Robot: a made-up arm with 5 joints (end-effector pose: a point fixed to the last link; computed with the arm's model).
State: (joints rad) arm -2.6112 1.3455 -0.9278 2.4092 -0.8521
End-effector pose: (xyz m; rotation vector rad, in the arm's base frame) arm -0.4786 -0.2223 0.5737 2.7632 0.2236 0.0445
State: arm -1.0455 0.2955 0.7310 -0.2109 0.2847
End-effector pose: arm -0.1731 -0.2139 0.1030 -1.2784 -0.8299 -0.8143
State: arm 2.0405 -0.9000 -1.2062 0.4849 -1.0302
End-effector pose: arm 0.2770 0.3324 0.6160 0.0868 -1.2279 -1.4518
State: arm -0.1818 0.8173 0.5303 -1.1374 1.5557
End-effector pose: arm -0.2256 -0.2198 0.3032 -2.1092 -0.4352 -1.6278
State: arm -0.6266 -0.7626 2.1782 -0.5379 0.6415
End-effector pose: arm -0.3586 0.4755 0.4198 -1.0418 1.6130 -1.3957
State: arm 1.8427 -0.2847 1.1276 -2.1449 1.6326
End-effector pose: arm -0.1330 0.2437 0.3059 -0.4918 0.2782 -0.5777
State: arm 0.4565 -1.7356 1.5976 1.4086 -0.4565
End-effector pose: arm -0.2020 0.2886 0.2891 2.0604 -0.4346 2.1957
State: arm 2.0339 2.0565 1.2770 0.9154 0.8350
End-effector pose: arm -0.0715 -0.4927 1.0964 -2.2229 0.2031 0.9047
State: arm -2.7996 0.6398 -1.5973 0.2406 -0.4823
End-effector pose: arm 0.0454 0.0128 0.2775 -1.2061 1.1731 -2.5302
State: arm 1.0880 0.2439 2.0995 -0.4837 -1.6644
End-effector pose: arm -0.1801 0.1263 0.9776 -2.5942 0.9588 1.1487
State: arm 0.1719 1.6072 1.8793 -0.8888 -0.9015
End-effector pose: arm -0.1477 0.3796 0.4410 1.3453 -0.9719 0.4413
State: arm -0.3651 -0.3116 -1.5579 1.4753 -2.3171
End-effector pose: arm 0.1361 -0.1907 0.0976 0.4756 -0.8116 2.7208
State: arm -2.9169 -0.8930 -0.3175 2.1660 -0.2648
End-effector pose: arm 0.0750 -0.2429 0.4268 0.2073 -1.0102 1.5345
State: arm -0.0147 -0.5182 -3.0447 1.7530 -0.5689
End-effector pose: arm 0.0872 0.1675 0.1567 0.7613 -1.1643 1.8944
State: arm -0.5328 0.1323 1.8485 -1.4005 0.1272
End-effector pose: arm -0.4265 0.1294 0.3572 -0.4099 0.5336 -0.1197
